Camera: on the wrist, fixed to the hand. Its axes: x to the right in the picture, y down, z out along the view.
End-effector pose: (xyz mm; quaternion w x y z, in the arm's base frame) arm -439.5 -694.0 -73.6 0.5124 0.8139 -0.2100 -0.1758
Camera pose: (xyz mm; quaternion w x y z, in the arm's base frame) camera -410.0 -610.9 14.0 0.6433 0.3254 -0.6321 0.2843
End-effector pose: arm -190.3 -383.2 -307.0 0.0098 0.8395 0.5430 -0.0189
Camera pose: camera -159.1 -418.8 -192.0 0.1219 0.9513 -0.2195 0.1789
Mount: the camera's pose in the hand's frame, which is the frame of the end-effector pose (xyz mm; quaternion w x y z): -24.5 42.6 -114.2 0.6772 -0.1860 0.0998 0.7049
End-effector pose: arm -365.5 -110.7 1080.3 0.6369 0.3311 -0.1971 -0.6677
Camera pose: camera -256.4 -73.3 1033.9 0.9832 0.0335 -0.1791 -0.0068
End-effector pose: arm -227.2 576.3 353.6 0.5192 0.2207 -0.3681 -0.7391
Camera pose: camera -111.6 555.0 313.0 0.9503 -0.1328 -0.2156 -0.1810
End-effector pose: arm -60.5 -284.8 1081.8 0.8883 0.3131 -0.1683 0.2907
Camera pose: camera -92.6 -193.1 1004.2 0.4717 -0.1008 -0.3001 0.8230
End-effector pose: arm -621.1 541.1 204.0 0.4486 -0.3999 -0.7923 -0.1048
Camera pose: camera -511.7 496.0 242.0 0.3824 -0.9023 -0.1904 0.0580
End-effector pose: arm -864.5 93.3 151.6 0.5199 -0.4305 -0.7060 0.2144
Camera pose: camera -741.0 79.3 148.1 0.1913 -0.9073 -0.1626 0.3374
